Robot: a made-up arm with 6 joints. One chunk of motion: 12 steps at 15 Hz.
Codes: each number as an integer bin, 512 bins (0 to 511) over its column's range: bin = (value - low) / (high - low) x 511, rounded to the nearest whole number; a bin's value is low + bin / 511 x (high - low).
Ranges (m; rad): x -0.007..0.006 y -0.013..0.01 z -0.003..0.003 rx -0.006..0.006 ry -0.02..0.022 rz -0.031..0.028
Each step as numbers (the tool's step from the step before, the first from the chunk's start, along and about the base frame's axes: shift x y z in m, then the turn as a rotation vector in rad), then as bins.
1 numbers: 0.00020 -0.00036 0.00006 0.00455 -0.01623 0.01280
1 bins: 283 281 261 449 46 379
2 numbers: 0.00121 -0.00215 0.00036 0.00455 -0.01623 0.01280
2 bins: 323 241 286 449 46 379
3 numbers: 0.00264 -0.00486 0.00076 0.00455 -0.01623 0.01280
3 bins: 379 181 320 449 46 379
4 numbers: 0.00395 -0.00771 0.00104 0.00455 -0.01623 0.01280
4 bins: 430 118 344 449 46 379
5 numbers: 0.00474 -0.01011 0.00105 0.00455 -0.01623 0.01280
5 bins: 461 64 345 449 46 379
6 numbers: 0.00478 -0.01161 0.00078 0.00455 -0.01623 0.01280
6 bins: 463 31 322 449 46 379
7 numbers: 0.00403 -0.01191 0.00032 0.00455 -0.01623 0.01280
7 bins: 434 24 283 449 46 379
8 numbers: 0.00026 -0.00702 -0.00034 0.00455 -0.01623 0.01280
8 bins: 285 133 227 449 46 379
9 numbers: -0.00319 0.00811 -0.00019 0.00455 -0.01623 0.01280
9 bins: 150 469 239 449 46 379
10 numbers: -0.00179 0.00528 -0.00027 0.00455 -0.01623 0.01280
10 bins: 205 406 233 449 46 379
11 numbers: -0.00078 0.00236 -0.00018 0.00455 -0.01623 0.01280
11 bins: 244 341 240 449 46 379
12 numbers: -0.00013 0.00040 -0.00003 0.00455 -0.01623 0.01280
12 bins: 270 298 253 449 46 379
